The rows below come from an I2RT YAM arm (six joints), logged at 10 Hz.
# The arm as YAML. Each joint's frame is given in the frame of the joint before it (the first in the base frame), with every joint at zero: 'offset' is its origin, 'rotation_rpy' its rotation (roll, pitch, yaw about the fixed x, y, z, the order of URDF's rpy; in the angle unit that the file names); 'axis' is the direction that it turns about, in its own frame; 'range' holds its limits. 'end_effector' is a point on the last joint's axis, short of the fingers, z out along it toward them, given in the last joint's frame.
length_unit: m
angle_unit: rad
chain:
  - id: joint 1
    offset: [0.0, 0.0, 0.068]
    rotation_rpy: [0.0, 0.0, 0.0]
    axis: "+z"
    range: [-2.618, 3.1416]
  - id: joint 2
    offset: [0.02, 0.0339, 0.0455]
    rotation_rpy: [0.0, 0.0, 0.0]
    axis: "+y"
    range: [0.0, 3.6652]
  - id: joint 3
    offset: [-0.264, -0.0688, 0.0]
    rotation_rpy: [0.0, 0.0, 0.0]
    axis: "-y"
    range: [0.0, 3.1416]
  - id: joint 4
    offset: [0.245, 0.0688, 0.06]
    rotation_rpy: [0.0, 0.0, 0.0]
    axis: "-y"
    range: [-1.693, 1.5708]
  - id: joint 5
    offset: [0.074, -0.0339, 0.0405]
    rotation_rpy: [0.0, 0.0, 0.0]
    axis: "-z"
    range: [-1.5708, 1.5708]
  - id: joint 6
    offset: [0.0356, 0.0, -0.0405]
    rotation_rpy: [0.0, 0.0, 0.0]
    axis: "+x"
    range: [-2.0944, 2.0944]
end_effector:
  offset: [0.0, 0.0, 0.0]
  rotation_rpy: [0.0, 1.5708, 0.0]
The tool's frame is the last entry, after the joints.
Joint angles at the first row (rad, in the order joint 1, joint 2, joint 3, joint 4, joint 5, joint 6):
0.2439, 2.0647, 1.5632, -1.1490, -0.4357, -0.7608
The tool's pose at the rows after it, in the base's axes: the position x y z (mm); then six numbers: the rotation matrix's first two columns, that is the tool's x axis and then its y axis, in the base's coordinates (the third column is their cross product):
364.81 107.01 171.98 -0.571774 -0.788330 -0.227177 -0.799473 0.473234 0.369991
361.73 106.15 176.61 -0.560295 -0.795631 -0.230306 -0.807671 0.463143 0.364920
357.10 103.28 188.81 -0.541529 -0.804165 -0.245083 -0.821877 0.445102 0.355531
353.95 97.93 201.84 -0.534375 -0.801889 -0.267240 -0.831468 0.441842 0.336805
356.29 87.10 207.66 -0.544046 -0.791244 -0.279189 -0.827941 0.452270 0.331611
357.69 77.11 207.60 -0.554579 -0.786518 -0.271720 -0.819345 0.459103 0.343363
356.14 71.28 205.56 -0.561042 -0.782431 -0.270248 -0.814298 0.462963 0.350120
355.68 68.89 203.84 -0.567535 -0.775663 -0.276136 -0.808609 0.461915 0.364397
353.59 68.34 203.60 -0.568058 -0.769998 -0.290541 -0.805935 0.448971 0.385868
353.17 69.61 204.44 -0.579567 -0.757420 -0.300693 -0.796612 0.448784 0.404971
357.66 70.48 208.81 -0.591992 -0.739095 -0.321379 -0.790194 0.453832 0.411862
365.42 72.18 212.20 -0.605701 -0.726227 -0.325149 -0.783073 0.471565 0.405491
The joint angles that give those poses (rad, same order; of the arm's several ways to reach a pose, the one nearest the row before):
0.2454, 2.0708, 1.5600, -1.1520, -0.4402, -0.7639
0.2454, 2.0541, 1.5539, -1.1627, -0.4372, -0.7777
0.2408, 2.0204, 1.5539, -1.1902, -0.4387, -0.8037
0.2286, 1.9835, 1.5539, -1.2041, -0.4403, -0.8176
0.1980, 1.9757, 1.5661, -1.2194, -0.4448, -0.8344
0.1703, 1.9819, 1.5739, -1.2440, -0.4464, -0.8559
0.1549, 1.9773, 1.5586, -1.2441, -0.4495, -0.8667
0.1473, 1.9788, 1.5524, -1.2456, -0.4647, -0.8713
0.1442, 1.9758, 1.5447, -1.2533, -0.4922, -0.8820
0.1457, 1.9757, 1.5462, -1.2579, -0.5169, -0.8713
0.1442, 1.9834, 1.5737, -1.2609, -0.5415, -0.8545
0.1457, 2.0033, 1.6167, -1.2625, -0.5415, -0.8269

